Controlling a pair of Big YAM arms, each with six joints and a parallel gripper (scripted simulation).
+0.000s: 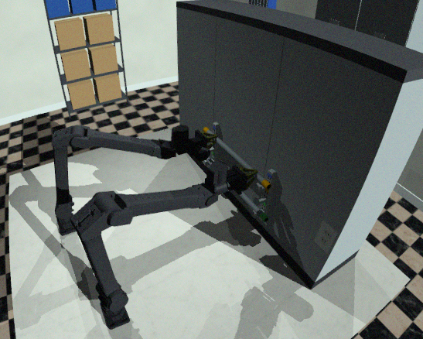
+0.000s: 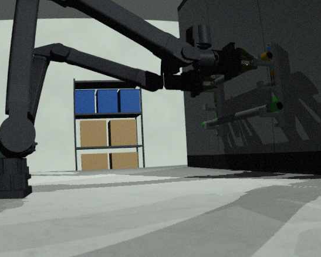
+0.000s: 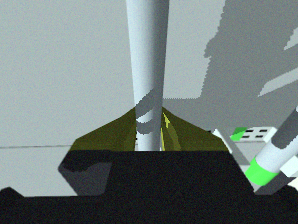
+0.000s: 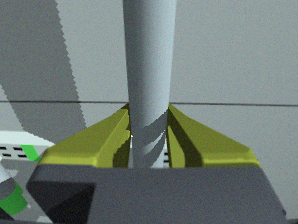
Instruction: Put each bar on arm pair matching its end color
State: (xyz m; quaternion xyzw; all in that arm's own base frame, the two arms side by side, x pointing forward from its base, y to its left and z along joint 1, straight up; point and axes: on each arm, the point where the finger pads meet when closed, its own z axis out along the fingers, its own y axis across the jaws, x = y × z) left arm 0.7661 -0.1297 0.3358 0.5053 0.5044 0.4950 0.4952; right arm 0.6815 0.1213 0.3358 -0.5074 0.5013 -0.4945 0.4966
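The orange-ended bar is 15 cm to the right of my left hand and 2 cm behind it. From my left hand the other things lie so: green-ended bar: 16 cm to the right, 15 cm below, 3 cm behind; grey cabinet wall: 17 cm ahead, 14 cm to the right, 11 cm above; wall outlet: 67 cm to the right, 6 cm behind, 4 cm below.
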